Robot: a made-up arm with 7 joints.
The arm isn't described. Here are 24 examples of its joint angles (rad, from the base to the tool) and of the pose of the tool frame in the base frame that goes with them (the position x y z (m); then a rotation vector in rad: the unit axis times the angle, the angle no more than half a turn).
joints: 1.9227 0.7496 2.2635 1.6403 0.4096 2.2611 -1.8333
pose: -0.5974 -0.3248 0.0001 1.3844 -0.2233 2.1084
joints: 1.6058 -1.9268 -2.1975 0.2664 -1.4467 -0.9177 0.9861
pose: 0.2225 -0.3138 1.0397 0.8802 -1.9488 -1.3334
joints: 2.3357 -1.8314 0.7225 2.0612 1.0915 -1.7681 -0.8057
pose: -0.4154 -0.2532 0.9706 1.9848 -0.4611 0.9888
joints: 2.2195 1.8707 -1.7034 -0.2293 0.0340 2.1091 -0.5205
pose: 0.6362 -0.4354 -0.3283 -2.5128 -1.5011 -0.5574
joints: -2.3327 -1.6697 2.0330 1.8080 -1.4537 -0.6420 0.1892
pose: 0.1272 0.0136 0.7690 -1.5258 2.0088 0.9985
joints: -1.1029 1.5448 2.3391 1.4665 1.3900 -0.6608 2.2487
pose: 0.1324 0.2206 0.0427 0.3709 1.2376 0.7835
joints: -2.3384 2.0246 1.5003 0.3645 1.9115 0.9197 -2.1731
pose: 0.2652 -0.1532 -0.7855 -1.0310 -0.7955 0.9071
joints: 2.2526 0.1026 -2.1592 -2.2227 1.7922 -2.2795 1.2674
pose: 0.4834 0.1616 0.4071 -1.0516 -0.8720 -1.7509
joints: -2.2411 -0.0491 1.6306 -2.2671 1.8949 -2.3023 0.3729
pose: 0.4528 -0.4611 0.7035 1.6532 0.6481 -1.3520
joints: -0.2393 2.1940 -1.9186 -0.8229 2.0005 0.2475 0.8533
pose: -0.2918 -0.4162 -0.0033 0.5172 2.0151 -2.1639
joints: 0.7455 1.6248 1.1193 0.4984 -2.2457 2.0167 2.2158
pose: -0.8525 0.2260 -0.0618 0.5922 0.1941 0.5750
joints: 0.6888 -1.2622 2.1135 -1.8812 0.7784 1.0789 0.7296
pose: -0.3630 0.1577 0.4218 0.5823 -2.3324 0.4575
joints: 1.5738 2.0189 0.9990 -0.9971 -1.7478 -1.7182 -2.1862
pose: -0.5786 -0.4178 0.4043 1.7456 -0.9903 -1.2701
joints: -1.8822 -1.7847 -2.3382 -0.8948 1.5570 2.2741 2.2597
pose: -0.3512 -0.1065 0.5701 -2.3404 -0.6381 0.1957
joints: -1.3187 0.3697 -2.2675 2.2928 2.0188 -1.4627 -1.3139
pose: -0.1745 -0.6651 0.2493 -2.2830 1.2129 -1.1726
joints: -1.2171 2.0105 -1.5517 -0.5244 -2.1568 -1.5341 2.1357
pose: -0.7318 0.5290 -0.0092 -0.9944 2.1013 0.1476
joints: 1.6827 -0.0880 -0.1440 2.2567 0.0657 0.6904 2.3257
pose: -0.2215 0.1525 0.1781 -1.9156 0.8517 0.3915
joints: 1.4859 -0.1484 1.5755 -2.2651 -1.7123 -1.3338 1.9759
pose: -0.5865 -0.0615 0.6321 1.5888 0.0517 1.9569
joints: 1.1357 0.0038 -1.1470 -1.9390 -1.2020 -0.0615 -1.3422
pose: 0.3127 0.7267 0.1147 -0.2300 2.1021 0.1416
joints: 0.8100 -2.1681 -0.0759 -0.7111 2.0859 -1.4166 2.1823
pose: -0.5478 0.1013 0.9123 0.0481 0.1505 1.5984
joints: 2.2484 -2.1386 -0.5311 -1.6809 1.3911 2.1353 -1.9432
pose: -0.5804 -0.2368 0.8133 2.1474 -0.5804 0.7949
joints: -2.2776 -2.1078 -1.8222 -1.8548 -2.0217 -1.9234 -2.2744
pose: -0.1396 0.5948 0.2930 -0.8525 -1.4386 0.4305
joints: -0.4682 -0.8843 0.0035 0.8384 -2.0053 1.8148 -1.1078
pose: 0.3785 -0.7930 0.7519 1.7087 0.3493 1.3804
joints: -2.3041 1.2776 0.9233 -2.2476 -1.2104 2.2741 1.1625
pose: 0.0486 -0.4246 -0.0577 -0.7486 -0.3670 1.1892
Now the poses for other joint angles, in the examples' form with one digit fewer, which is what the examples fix.
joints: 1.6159 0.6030 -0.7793 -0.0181 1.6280 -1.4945 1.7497
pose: 0.016 0.535 -0.280 -0.383 2.269 -0.436
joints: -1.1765 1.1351 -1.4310 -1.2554 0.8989 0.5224 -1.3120
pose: -0.043 0.563 0.232 0.248 1.918 0.246
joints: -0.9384 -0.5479 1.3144 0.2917 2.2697 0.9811 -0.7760
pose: 1.124 -0.061 0.891 0.177 0.406 -1.740
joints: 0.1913 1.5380 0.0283 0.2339 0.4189 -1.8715 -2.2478
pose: -0.324 -0.228 0.149 1.999 0.504 0.632
